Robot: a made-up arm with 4 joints.
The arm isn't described. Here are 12 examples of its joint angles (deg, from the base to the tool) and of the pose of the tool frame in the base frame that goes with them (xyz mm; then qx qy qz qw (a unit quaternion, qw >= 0)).
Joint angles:
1: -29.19 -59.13 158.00 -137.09
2: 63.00 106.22 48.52 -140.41
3: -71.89 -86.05 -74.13 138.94
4: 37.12 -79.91 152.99 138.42
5: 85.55 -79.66 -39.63 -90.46
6: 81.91 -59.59 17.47 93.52
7: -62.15 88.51 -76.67 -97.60
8: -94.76 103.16 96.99 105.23
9: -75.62 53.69 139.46 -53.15
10: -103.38 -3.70 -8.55 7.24
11: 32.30 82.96 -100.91 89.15
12: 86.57 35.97 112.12 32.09
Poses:
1: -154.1 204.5 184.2 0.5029 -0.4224 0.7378 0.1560
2: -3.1 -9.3 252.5 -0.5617 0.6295 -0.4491 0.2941
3: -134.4 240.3 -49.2 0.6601 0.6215 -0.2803 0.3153
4: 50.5 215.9 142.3 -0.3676 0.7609 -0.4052 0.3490
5: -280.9 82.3 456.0 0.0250 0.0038 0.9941 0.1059
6: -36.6 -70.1 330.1 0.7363 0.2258 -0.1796 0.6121
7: -60.6 525.9 115.7 0.0468 0.0040 0.3690 0.9283
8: -290.0 153.6 73.1 0.1729 0.2340 -0.9441 0.1549
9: 30.2 185.4 85.1 -0.7201 0.1644 -0.6314 0.2359
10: -217.0 504.7 -110.4 -0.4316 0.5345 0.3746 0.6226
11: 214.4 300.1 190.8 0.2562 0.8400 0.1835 0.4416
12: -138.8 313.3 251.2 -0.6529 -0.4572 -0.0007 0.6039
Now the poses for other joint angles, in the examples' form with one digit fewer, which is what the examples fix.
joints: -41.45 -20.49 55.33 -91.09
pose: -254 370 233 0.122 -0.576 0.485 0.647
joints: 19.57 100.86 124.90 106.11
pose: -35 271 76 -0.733 -0.529 0.322 0.282
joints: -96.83 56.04 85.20 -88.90
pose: -39 249 72 0.872 0.116 0.436 0.192
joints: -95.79 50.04 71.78 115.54
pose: -393 217 17 0.656 -0.189 -0.703 0.200
